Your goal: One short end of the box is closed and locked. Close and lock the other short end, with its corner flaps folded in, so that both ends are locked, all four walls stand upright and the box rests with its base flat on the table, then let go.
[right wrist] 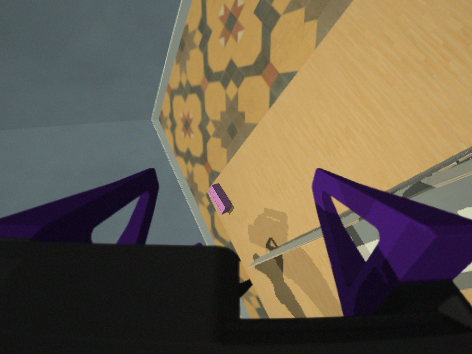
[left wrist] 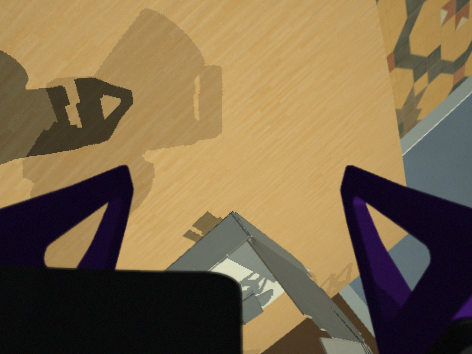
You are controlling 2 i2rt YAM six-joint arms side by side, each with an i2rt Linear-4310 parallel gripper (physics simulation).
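Frame: origin at the left arm's base, x left, y back, z up, level; centimetres.
Seen in the pictures: left gripper, fingertip midpoint: [left wrist: 236,177]; right gripper, fingertip midpoint: [right wrist: 235,177].
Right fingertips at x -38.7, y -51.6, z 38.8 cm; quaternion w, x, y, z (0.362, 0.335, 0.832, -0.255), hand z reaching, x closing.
Pixels of each thing's top centre, then the offset from my right fingertips to it. "*": a spot on its surface instead. Level surfaces: height alone.
- small pale flap at a spot on its surface: [left wrist: 345,346] * dy +9.2, dx +15.1, dz -15.4 cm
- thin grey flap at a spot on its surface: [right wrist: 285,247] * dy +9.2, dx +14.8, dz -15.1 cm
- small pink block at its top centre: [right wrist: 216,199] dy -6.5, dx +62.5, dz -35.2 cm
- wooden table at its surface level: dz -38.8 cm
The grey box [left wrist: 305,280] [right wrist: 425,187] shows in part in both views. In the left wrist view a corner with two upright walls is at the lower middle, with light falling on its inside, and a small pale flap [left wrist: 345,346] sticks out at the bottom. In the right wrist view a long wall runs to the right, and a thin grey flap [right wrist: 285,247] reaches left from it. My left gripper [left wrist: 236,177] is open and empty, above the table beyond that corner. My right gripper [right wrist: 235,177] is open and empty, high and to the side of the box. I cannot tell which end is locked.
A small pink block [right wrist: 220,199] lies near the edge of the wooden table [left wrist: 300,90] [right wrist: 380,95]. Patterned floor [left wrist: 430,45] [right wrist: 230,75] and blue-grey walls [left wrist: 440,165] [right wrist: 75,75] show past the edge. Arm shadows fall on the table.
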